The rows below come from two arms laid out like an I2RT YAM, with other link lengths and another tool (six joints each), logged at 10 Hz.
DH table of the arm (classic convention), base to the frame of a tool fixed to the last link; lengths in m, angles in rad. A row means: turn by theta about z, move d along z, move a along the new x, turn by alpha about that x. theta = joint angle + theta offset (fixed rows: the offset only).
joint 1: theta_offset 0  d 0.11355  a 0.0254  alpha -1.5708
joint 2: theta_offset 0  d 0  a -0.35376  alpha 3.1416
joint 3: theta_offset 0.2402  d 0  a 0.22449  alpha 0
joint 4: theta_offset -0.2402  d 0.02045  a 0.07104  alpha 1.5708
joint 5: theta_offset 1.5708  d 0.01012  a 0  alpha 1.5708
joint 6: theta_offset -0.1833  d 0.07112  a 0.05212  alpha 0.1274
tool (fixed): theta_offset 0  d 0.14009  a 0  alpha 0
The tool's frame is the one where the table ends.
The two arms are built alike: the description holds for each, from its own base.
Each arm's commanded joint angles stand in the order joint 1, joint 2, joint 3, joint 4, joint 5, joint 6.
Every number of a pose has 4 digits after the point.
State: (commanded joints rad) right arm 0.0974 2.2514 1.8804 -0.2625 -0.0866 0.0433; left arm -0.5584 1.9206 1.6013 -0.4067 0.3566 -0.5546
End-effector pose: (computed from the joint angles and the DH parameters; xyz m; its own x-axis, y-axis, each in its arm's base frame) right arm 0.7103 0.0179 0.2027 0.2468 -0.9671 0.0618 -0.4552 -0.1720 -0.8736; left arm 0.4368 -0.4128 0.2850 -0.1524 -0.7223 0.6746 -0.8402 -0.2647 -0.4732
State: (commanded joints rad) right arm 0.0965 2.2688 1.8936 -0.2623 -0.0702 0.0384; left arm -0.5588 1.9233 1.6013 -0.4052 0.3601 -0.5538
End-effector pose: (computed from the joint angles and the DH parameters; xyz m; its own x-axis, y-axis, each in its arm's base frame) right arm 0.7143 0.0143 0.1974 0.2362 -0.9688 0.0747 -0.4591 -0.1790 -0.8701; left arm 0.4366 -0.4138 0.2840 -0.1538 -0.7211 0.6756 -0.8420 -0.2622 -0.4715
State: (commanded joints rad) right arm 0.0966 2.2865 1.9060 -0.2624 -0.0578 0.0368; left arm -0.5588 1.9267 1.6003 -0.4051 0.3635 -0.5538
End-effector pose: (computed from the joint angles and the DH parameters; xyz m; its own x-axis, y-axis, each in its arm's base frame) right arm 0.7180 0.0121 0.1912 0.2279 -0.9702 0.0826 -0.4646 -0.1829 -0.8664; left arm 0.4364 -0.4144 0.2819 -0.1523 -0.7209 0.6760 -0.8449 -0.2599 -0.4675
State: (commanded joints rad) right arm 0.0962 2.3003 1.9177 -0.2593 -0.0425 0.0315; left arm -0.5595 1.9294 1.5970 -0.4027 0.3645 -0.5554
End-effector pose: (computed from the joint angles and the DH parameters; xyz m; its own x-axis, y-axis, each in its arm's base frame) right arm 0.7217 0.0091 0.1883 0.2185 -0.9711 0.0960 -0.4642 -0.1899 -0.8652; left arm 0.4362 -0.4149 0.2795 -0.1496 -0.7213 0.6762 -0.8471 -0.2592 -0.4639
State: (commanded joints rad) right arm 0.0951 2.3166 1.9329 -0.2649 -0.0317 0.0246; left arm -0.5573 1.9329 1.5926 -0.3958 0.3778 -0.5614
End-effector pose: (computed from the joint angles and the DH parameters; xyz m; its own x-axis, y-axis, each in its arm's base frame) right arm 0.7249 0.0064 0.1831 0.2136 -0.9710 0.1070 -0.4698 -0.1982 -0.8603; left arm 0.4360 -0.4159 0.2780 -0.1459 -0.7144 0.6844 -0.8525 -0.2602 -0.4533
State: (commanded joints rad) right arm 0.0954 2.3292 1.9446 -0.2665 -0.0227 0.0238; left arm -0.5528 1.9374 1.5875 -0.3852 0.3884 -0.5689
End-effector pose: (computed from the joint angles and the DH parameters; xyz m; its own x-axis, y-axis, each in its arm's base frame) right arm 0.7277 0.0050 0.1796 0.2076 -0.9717 0.1128 -0.4727 -0.2006 -0.8581; left arm 0.4377 -0.4157 0.2763 -0.1394 -0.7080 0.6923 -0.8558 -0.2655 -0.4440
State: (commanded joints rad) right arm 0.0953 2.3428 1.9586 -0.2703 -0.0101 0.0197; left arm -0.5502 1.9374 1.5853 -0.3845 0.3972 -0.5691
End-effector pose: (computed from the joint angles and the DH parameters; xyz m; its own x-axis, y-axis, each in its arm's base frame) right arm 0.7305 0.0027 0.1760 0.2004 -0.9719 0.1232 -0.4762 -0.2065 -0.8548; left arm 0.4371 -0.4155 0.2761 -0.1390 -0.7045 0.6959 -0.8588 -0.2642 -0.4390
